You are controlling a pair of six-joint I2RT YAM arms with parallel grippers.
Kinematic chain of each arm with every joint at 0, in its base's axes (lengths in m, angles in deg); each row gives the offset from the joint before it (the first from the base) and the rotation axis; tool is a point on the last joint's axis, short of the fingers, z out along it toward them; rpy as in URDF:
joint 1: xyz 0 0 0.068 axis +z
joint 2: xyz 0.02 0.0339 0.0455 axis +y
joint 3: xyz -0.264 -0.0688 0 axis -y
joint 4: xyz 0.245 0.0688 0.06 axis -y
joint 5: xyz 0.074 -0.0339 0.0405 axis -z
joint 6: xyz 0.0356 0 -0.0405 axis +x
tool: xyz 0 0 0 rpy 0 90 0
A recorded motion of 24 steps. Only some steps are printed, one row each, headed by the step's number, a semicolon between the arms.
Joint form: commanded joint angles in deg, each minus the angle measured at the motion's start. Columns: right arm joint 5, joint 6, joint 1, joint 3, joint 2, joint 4; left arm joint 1, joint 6, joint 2, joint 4, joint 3, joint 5.
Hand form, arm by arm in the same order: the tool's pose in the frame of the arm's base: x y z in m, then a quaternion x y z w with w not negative. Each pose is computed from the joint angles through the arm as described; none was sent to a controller.
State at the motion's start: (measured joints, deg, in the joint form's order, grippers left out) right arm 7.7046 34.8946 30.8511 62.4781 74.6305 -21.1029; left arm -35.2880 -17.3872 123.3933 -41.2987 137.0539 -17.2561
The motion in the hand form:
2: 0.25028 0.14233 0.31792 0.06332 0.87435 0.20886 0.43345; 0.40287 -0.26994 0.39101 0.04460 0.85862 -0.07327 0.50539
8: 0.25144 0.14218 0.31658 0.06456 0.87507 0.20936 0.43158; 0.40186 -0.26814 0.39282 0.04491 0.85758 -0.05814 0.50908
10: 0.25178 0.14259 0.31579 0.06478 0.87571 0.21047 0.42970; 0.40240 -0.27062 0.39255 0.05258 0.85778 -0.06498 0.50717
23: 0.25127 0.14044 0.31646 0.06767 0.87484 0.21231 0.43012; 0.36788 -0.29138 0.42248 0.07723 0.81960 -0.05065 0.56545
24: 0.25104 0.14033 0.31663 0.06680 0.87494 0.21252 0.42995; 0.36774 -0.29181 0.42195 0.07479 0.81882 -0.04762 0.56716
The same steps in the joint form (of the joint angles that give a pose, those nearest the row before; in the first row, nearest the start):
2: -0.14 -0.18 -0.29 -0.51 -1.36 -0.39; -0.04 0.03 0.55 -2.51 -0.13 -3.76
8: -0.36 -0.06 -0.46 -0.59 -1.12 -0.26; -0.04 0.93 0.34 -2.94 -0.03 -5.28
10: -0.54 0.09 -0.45 -0.61 -0.98 -0.23; -0.18 1.24 0.90 -3.14 0.83 -4.25
23: -0.80 0.25 -0.80 -0.79 -1.36 -0.26; -5.12 6.10 -3.39 2.26 -1.69 -10.52
24: -0.88 0.17 -0.80 -0.79 -1.42 -0.32; -5.21 6.10 -3.46 2.60 -2.01 -11.08

